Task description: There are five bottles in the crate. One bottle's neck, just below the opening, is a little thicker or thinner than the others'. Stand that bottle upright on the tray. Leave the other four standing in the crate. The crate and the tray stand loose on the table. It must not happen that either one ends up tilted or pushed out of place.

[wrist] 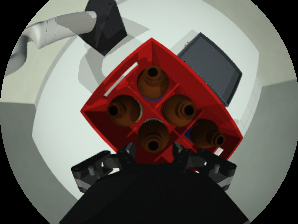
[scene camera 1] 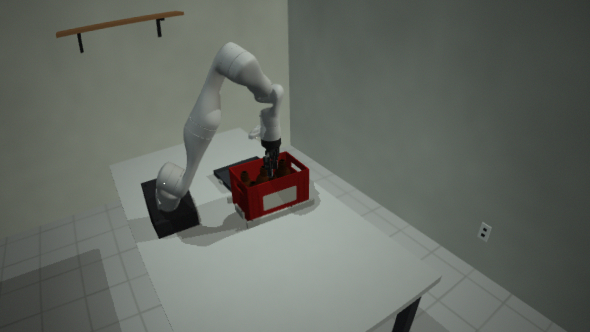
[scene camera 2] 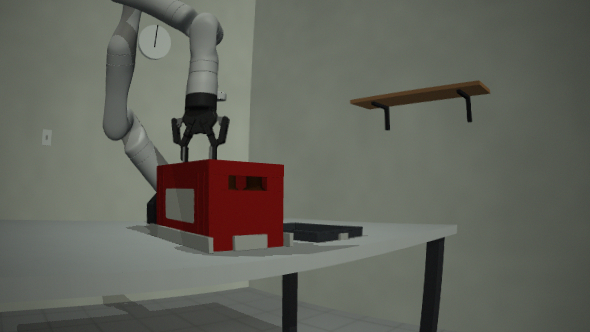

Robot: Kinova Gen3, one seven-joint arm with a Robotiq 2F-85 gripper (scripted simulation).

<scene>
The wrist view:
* my gripper: 153,148
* red crate: 208,106
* dark tray: 214,66
</scene>
